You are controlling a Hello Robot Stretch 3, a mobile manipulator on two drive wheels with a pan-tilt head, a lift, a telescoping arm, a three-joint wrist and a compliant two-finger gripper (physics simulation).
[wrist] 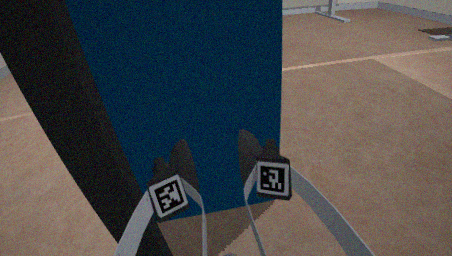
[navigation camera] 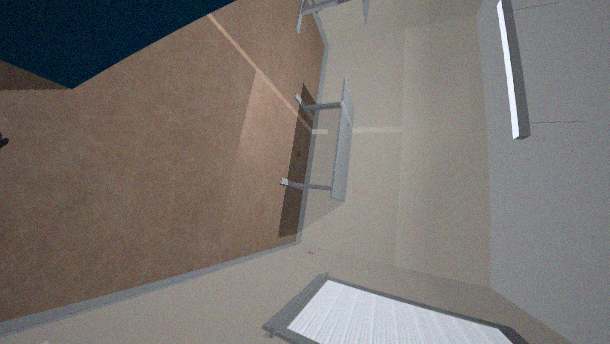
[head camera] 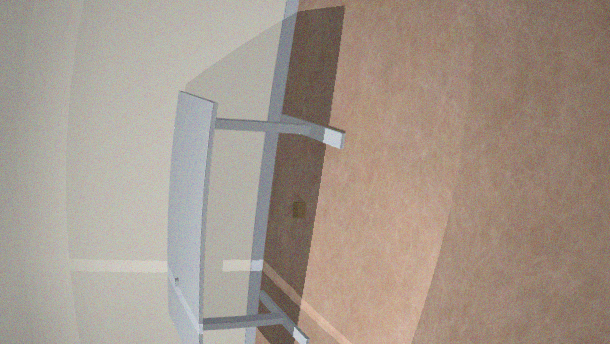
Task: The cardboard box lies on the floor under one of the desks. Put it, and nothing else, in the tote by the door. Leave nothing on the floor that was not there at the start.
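Frame: origin at the robot's base, x ahead, y left, z up, level; millimetres.
Where they show: gripper, between the fingertips: [wrist: 215, 153].
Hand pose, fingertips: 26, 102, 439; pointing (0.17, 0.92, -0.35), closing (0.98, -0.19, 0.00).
Note:
After its pixels a point has its place, as x, y, z.
A small brown box [head camera: 299, 209] @[2350, 353, 40] [navigation camera: 298, 153] @[2359, 365, 51] lies on the floor in the shadow under a grey desk [head camera: 187, 200] @[2302, 300, 720] [navigation camera: 342, 150] @[2288, 407, 721], between its two legs and near the wall. It is small and dark in both views, and its details cannot be told. My gripper [wrist: 215, 153] @[26, 102, 439] is open, with a gap between its fingertips and nothing held. It is in front of a large blue panel, far from the box. The tote and the door do not show in these views.
The blue panel [wrist: 190, 90] @[52, 378, 371] [navigation camera: 100, 30] @[158, 360, 617] stands close to my gripper; its near edge crosses the navigation view's top left. Another desk [navigation camera: 320, 7] @[2140, 2384, 324] stands farther along the wall. A framed window [navigation camera: 400, 315] @[1330, -815, 1411] is in the side wall. A black post [wrist: 65, 100] crosses the wrist view's left.

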